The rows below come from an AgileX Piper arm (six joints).
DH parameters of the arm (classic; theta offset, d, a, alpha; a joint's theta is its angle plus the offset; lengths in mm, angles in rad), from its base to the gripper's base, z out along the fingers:
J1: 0 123 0 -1.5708
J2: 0.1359 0 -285.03 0
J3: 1.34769 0 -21.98 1.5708
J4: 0 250.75 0 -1.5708
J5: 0 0 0 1.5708
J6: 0 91 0 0
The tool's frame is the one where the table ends.
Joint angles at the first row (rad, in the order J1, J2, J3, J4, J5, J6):
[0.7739, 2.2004, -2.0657, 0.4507, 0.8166, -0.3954]
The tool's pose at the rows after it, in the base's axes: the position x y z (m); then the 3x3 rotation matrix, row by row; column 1 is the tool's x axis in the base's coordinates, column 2 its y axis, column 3 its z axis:
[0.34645, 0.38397, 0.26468], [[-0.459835, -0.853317, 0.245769], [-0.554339, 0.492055, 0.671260], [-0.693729, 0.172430, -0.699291]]
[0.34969, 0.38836, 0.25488], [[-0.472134, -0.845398, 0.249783], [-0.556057, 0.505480, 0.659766], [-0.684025, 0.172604, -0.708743]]
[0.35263, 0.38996, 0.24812], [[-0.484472, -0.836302, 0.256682], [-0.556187, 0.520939, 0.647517], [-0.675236, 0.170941, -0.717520]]
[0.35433, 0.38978, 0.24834], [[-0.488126, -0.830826, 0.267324], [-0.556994, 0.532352, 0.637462], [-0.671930, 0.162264, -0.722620]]
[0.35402, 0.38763, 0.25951], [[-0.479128, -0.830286, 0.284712], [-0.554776, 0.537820, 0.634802], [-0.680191, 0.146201, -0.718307]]
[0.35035, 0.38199, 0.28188], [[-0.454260, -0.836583, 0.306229], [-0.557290, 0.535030, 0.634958], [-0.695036, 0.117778, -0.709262]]
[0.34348, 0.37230, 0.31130], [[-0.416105, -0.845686, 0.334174], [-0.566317, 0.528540, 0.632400], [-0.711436, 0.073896, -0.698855]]
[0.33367, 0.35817, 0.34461], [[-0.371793, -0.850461, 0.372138], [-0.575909, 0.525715, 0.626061], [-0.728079, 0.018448, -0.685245]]
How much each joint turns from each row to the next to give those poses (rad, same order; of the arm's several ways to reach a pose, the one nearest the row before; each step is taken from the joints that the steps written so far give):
[0.0096, 0.0417, -0.0345, -0.0231, -0.0007, 0.0212]
[0.0040, 0.0300, -0.0192, -0.0182, -0.0049, 0.0234]
[0.0006, 0.0186, -0.0107, -0.0197, -0.0030, 0.0235]
[0.0000, 0.0057, -0.0134, -0.0240, 0.0061, 0.0218]
[0.0000, -0.0127, -0.0192, -0.0261, 0.0161, 0.0183]
[0.0000, -0.0355, -0.0206, -0.0311, 0.0328, 0.0100]
[0.0000, -0.0535, -0.0176, -0.0399, 0.0443, 0.0024]
[-0.0004, -0.0690, -0.0084, -0.0485, 0.0454, 0.0003]

